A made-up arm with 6 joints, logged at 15 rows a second.
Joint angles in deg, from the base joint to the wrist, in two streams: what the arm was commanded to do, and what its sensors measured. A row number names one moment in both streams.
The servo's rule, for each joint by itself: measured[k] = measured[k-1] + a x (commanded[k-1-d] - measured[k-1]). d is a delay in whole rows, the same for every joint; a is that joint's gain. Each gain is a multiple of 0.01, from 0.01 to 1. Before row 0 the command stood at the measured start. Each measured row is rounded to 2 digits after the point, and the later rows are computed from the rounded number. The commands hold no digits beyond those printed.
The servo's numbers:
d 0
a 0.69 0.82 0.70 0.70 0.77 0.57
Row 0, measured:
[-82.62 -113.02 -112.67 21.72 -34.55 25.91]
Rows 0 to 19, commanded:
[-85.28 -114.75 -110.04 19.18 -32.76 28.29]
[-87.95 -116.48 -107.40 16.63 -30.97 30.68]
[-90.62 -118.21 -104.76 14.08 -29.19 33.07]
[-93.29 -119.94 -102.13 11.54 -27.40 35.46]
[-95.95 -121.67 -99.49 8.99 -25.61 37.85]
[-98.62 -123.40 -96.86 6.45 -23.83 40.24]
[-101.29 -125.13 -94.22 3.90 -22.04 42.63]
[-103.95 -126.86 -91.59 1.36 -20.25 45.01]
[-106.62 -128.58 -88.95 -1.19 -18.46 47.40]
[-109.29 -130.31 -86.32 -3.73 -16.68 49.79]
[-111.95 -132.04 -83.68 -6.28 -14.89 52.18]
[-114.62 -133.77 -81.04 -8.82 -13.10 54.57]
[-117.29 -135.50 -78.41 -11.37 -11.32 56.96]
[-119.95 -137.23 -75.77 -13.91 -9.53 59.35]
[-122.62 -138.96 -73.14 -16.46 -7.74 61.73]
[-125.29 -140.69 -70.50 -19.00 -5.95 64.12]
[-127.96 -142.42 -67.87 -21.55 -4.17 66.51]
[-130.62 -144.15 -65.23 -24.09 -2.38 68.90]
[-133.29 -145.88 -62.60 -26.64 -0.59 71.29]
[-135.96 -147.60 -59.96 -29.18 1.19 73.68]
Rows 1 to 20, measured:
[-84.46 -114.44 -110.83 19.94 -33.17 27.27]
[-86.87 -116.11 -108.43 17.62 -31.48 29.21]
[-89.46 -117.83 -105.86 15.14 -29.72 31.41]
[-92.10 -119.56 -103.25 12.62 -27.93 33.72]
[-94.76 -121.29 -100.62 10.08 -26.14 36.07]
[-97.42 -123.02 -97.99 7.54 -24.36 38.45]
[-100.09 -124.75 -95.35 4.99 -22.57 40.83]
[-102.75 -126.48 -92.72 2.45 -20.78 43.21]
[-105.42 -128.20 -90.08 -0.10 -18.99 45.60]
[-108.09 -129.93 -87.45 -2.64 -17.21 47.99]
[-110.75 -131.66 -84.81 -5.19 -15.42 50.38]
[-113.42 -133.39 -82.17 -7.73 -13.63 52.77]
[-116.09 -135.12 -79.54 -10.28 -11.85 55.16]
[-118.75 -136.85 -76.90 -12.82 -10.06 57.55]
[-121.42 -138.58 -74.27 -15.37 -8.27 59.93]
[-124.09 -140.31 -71.63 -17.91 -6.48 62.32]
[-126.76 -142.04 -69.00 -20.46 -4.70 64.71]
[-129.42 -143.77 -66.36 -23.00 -2.91 67.10]
[-132.09 -145.50 -63.73 -25.55 -1.12 69.49]
[-134.76 -147.22 -61.09 -28.09 0.66 71.88]

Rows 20 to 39, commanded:
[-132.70 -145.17 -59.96 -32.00 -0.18 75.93]
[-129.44 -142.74 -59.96 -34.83 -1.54 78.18]
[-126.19 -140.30 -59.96 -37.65 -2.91 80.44]
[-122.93 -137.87 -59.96 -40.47 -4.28 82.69]
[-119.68 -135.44 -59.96 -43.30 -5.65 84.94]
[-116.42 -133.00 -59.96 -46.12 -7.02 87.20]
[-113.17 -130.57 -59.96 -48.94 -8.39 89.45]
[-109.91 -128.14 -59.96 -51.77 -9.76 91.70]
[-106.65 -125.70 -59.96 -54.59 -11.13 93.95]
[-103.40 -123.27 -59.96 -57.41 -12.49 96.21]
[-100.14 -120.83 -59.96 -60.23 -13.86 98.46]
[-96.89 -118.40 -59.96 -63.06 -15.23 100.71]
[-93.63 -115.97 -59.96 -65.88 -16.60 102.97]
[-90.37 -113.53 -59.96 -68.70 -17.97 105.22]
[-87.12 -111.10 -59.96 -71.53 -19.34 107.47]
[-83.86 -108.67 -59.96 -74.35 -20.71 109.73]
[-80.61 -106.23 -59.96 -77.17 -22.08 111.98]
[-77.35 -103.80 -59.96 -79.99 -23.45 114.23]
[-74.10 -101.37 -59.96 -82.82 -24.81 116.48]
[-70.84 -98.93 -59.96 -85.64 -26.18 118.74]
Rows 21 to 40, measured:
[-133.34 -145.54 -60.30 -30.83 0.01 74.19]
[-130.65 -143.24 -60.06 -33.63 -1.18 76.46]
[-127.57 -140.83 -59.99 -36.44 -2.51 78.73]
[-124.37 -138.40 -59.97 -39.26 -3.87 80.99]
[-121.13 -135.97 -59.96 -42.09 -5.24 83.24]
[-117.88 -133.53 -59.96 -44.91 -6.61 85.50]
[-114.63 -131.10 -59.96 -47.73 -7.98 87.75]
[-111.37 -128.67 -59.96 -50.56 -9.35 90.00]
[-108.11 -126.23 -59.96 -53.38 -10.72 92.25]
[-104.86 -123.80 -59.96 -56.20 -12.08 94.51]
[-101.60 -121.36 -59.96 -59.02 -13.45 96.76]
[-98.35 -118.93 -59.96 -61.85 -14.82 99.01]
[-95.09 -116.50 -59.96 -64.67 -16.19 101.27]
[-91.83 -114.06 -59.96 -67.49 -17.56 103.52]
[-88.58 -111.63 -59.96 -70.32 -18.93 105.77]
[-85.32 -109.20 -59.96 -73.14 -20.30 108.03]
[-82.07 -106.76 -59.96 -75.96 -21.67 110.28]
[-78.81 -104.33 -59.96 -78.78 -23.04 112.53]
[-75.56 -101.90 -59.96 -81.61 -24.40 114.78]
[-72.30 -99.46 -59.96 -84.43 -25.77 117.04]

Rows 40 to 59, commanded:
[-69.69 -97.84 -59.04 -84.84 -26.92 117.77]
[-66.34 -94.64 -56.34 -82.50 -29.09 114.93]
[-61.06 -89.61 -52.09 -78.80 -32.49 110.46]
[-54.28 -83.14 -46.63 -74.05 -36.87 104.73]
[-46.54 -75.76 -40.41 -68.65 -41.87 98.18]
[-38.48 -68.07 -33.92 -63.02 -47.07 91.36]
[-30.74 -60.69 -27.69 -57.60 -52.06 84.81]
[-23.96 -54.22 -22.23 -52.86 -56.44 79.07]
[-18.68 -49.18 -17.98 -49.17 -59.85 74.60]
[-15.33 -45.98 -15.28 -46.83 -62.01 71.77]
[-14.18 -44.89 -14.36 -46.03 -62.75 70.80]
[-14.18 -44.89 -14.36 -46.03 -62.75 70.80]
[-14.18 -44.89 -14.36 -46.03 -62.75 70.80]
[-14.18 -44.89 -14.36 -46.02 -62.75 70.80]
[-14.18 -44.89 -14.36 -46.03 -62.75 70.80]
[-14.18 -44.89 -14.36 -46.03 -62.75 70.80]
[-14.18 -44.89 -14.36 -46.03 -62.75 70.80]
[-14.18 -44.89 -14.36 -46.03 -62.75 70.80]
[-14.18 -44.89 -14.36 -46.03 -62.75 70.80]
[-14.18 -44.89 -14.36 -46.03 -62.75 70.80]
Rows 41 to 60, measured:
[-70.50 -98.13 -59.32 -84.72 -26.66 117.46]
[-67.63 -95.27 -57.23 -83.17 -28.53 116.02]
[-63.10 -90.63 -53.63 -80.11 -31.58 112.85]
[-57.01 -84.49 -48.73 -75.87 -35.65 108.22]
[-49.79 -77.33 -42.91 -70.82 -40.44 102.50]
[-41.99 -69.74 -36.62 -65.36 -45.55 96.15]
[-34.23 -62.32 -30.37 -59.93 -50.56 89.69]
[-27.14 -55.68 -24.67 -54.98 -55.09 83.64]
[-21.30 -50.35 -19.99 -50.91 -58.76 78.49]
[-17.18 -46.77 -16.69 -48.05 -61.26 74.66]
[-15.11 -45.23 -15.06 -46.64 -62.41 72.46]
[-14.47 -44.95 -14.57 -46.21 -62.67 71.51]
[-14.27 -44.90 -14.42 -46.08 -62.73 71.11]
[-14.21 -44.89 -14.38 -46.04 -62.75 70.93]
[-14.19 -44.89 -14.37 -46.03 -62.75 70.86]
[-14.18 -44.89 -14.36 -46.03 -62.75 70.83]
[-14.18 -44.89 -14.36 -46.03 -62.75 70.81]
[-14.18 -44.89 -14.36 -46.03 -62.75 70.80]
[-14.18 -44.89 -14.36 -46.03 -62.75 70.80]
[-14.18 -44.89 -14.36 -46.03 -62.75 70.80]

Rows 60 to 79, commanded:
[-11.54 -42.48 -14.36 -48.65 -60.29 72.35]
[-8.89 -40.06 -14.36 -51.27 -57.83 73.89]
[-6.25 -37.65 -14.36 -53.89 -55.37 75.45]
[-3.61 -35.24 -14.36 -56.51 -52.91 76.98]
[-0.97 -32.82 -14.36 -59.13 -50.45 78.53]
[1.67 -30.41 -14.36 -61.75 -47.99 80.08]
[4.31 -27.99 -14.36 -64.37 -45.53 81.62]
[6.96 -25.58 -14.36 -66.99 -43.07 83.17]
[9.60 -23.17 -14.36 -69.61 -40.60 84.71]
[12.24 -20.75 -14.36 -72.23 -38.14 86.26]
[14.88 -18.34 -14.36 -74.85 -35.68 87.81]
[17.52 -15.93 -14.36 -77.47 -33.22 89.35]
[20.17 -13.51 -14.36 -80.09 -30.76 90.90]
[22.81 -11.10 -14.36 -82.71 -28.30 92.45]
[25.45 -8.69 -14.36 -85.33 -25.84 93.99]
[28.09 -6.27 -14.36 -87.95 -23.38 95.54]
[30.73 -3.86 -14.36 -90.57 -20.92 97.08]
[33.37 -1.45 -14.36 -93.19 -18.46 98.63]
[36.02 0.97 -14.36 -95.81 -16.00 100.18]
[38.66 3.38 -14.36 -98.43 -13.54 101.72]
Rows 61 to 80, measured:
[-12.36 -42.91 -14.36 -47.86 -60.86 71.68]
[-9.97 -40.57 -14.36 -50.25 -58.53 72.94]
[-7.40 -38.18 -14.36 -52.80 -56.10 74.37]
[-4.78 -35.77 -14.36 -55.40 -53.64 75.86]
[-2.15 -33.35 -14.36 -58.01 -51.18 77.38]
[0.49 -30.94 -14.36 -60.63 -48.72 78.92]
[3.13 -28.52 -14.36 -63.25 -46.26 80.46]
[5.77 -26.11 -14.36 -65.87 -43.80 82.00]
[8.41 -23.70 -14.36 -68.49 -41.34 83.54]
[11.05 -21.28 -14.36 -71.11 -38.88 85.09]
[13.69 -18.87 -14.36 -73.73 -36.42 86.64]
[16.33 -16.46 -14.36 -76.35 -33.96 88.18]
[18.98 -14.04 -14.36 -78.97 -31.50 89.73]
[21.62 -11.63 -14.36 -81.59 -29.04 91.28]
[24.26 -9.22 -14.36 -84.21 -26.58 92.82]
[26.90 -6.80 -14.36 -86.83 -24.12 94.37]
[29.54 -4.39 -14.36 -89.45 -21.66 95.91]
[32.18 -1.98 -14.36 -92.07 -19.20 97.46]
[34.83 0.44 -14.36 -94.69 -16.74 99.01]
[37.47 2.85 -14.36 -97.31 -14.28 100.55]

